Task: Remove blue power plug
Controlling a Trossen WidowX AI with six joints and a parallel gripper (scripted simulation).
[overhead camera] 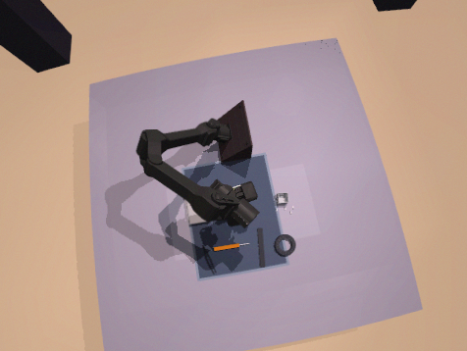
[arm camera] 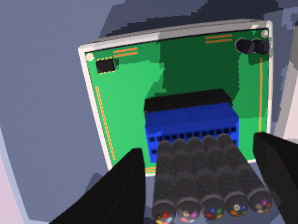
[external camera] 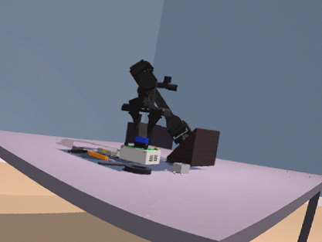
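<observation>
Right now my gripper tip is 2 cm above the blue power plug. Also, from my gripper tip: black bar: 19 cm ahead, 10 cm below, 9 cm to the left; grey tray: 14 cm to the right, 10 cm below; dark blue mat: 11 cm below, 5 cm ahead.
</observation>
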